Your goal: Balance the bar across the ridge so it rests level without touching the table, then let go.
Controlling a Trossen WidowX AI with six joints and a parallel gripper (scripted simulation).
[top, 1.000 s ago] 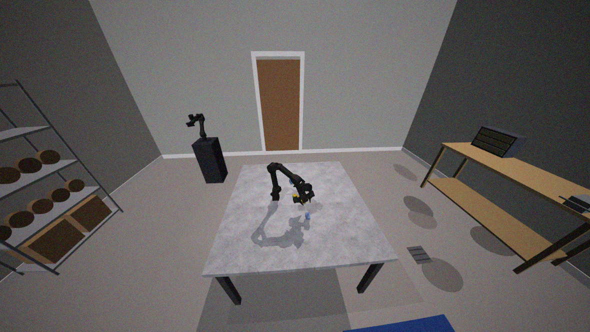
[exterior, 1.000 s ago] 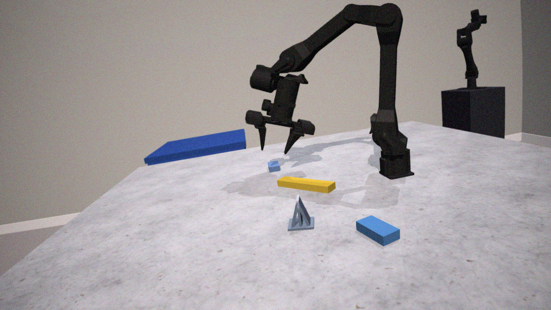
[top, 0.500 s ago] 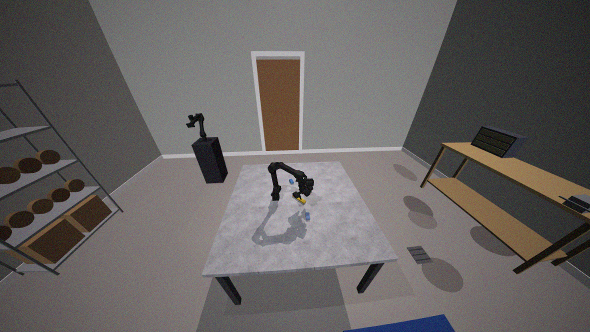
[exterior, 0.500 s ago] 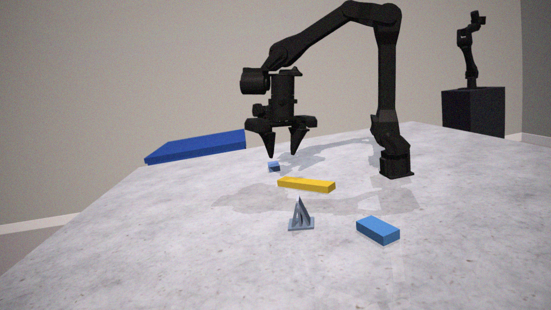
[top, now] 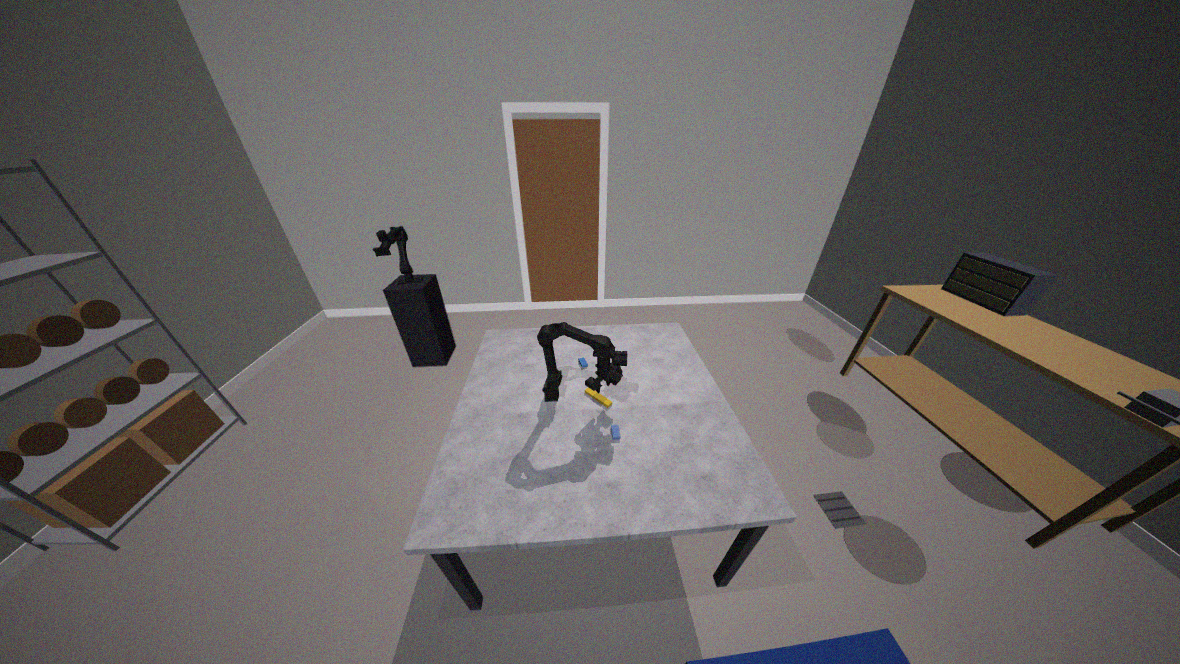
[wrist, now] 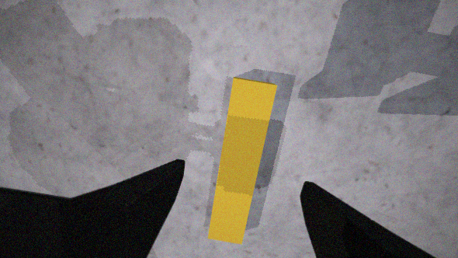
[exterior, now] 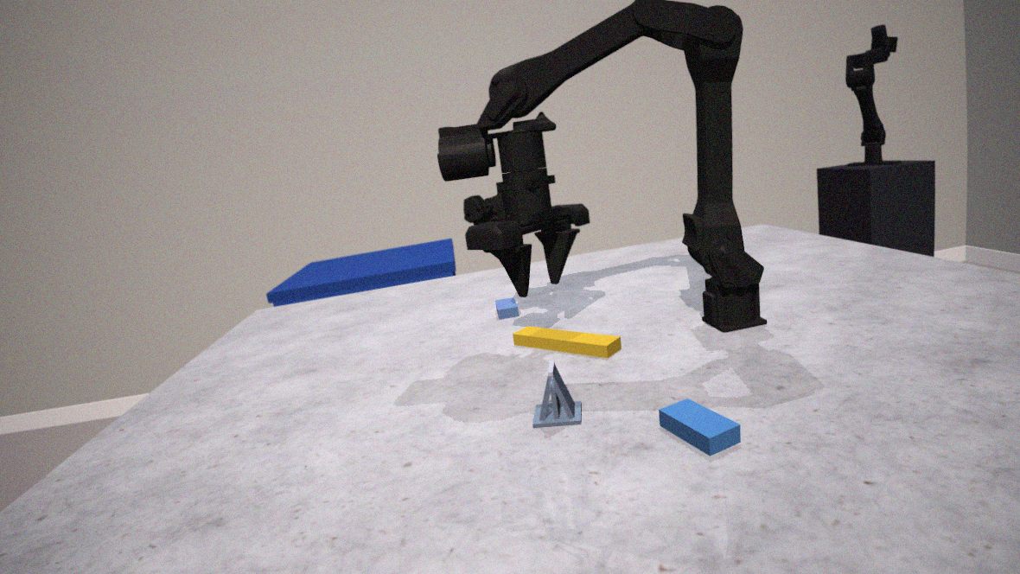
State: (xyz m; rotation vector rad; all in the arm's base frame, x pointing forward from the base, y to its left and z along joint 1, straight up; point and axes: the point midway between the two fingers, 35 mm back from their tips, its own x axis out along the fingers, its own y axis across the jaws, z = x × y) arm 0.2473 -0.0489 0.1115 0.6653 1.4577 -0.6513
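The yellow bar is 20 mm behind my gripper tip, 20 mm to the left of it and 70 mm below it. Round my gripper tip: grey triangular ridge (30 mm ahead, 210 mm to the left, 50 mm below); blue block (80 mm behind, 300 mm to the left, 70 mm below).
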